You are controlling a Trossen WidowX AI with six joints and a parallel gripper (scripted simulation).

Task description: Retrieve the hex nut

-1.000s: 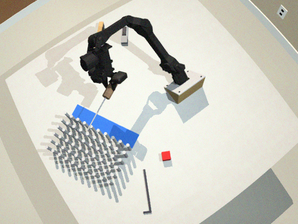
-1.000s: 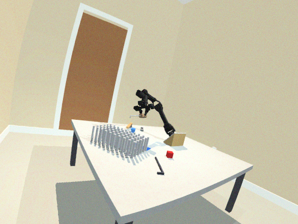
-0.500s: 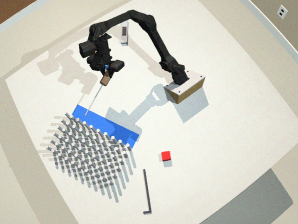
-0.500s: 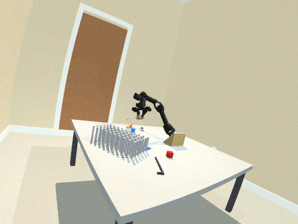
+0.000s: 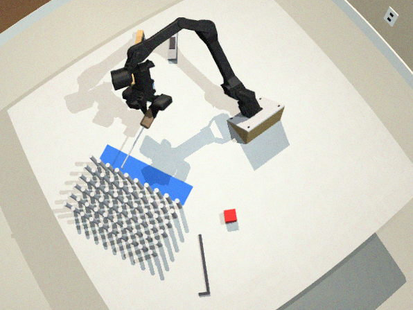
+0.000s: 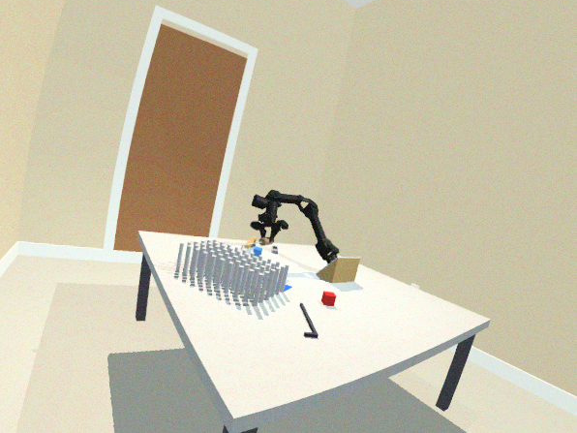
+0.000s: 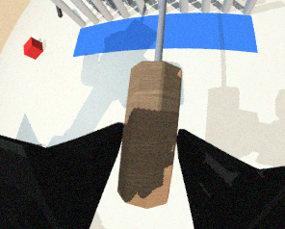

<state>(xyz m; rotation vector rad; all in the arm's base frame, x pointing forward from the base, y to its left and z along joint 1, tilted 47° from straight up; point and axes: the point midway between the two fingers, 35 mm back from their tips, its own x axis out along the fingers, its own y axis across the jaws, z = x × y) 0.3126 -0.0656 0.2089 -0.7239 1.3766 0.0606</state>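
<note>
Now: the blue taped strip 140 mm ahead of my gripper tip, 120 mm to the left of it and 120 mm below it. From my gripper tip the other things lie so: blue cube: 160 mm to the right, 100 mm below, 70 mm behind; then grey block: 280 mm to the right, 270 mm behind, 110 mm below; then red cube: 440 mm to the left, 100 mm below, 30 mm behind.
</note>
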